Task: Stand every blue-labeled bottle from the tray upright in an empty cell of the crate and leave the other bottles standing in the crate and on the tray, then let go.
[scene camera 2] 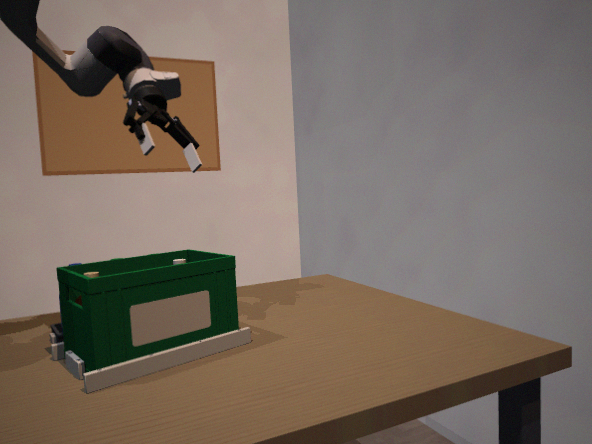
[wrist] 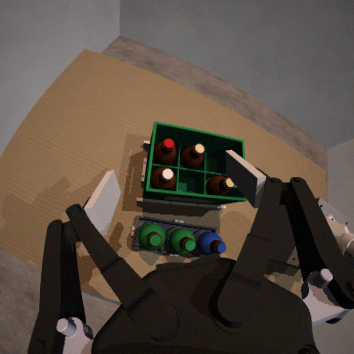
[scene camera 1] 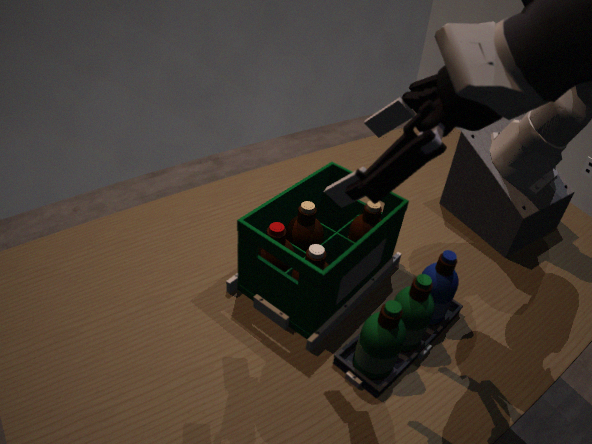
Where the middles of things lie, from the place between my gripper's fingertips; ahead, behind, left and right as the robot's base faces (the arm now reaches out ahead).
Now: the blue-labeled bottle (scene camera 1: 445,281) 220 mm behind my hand, 50 mm to the left of it and 290 mm below it.
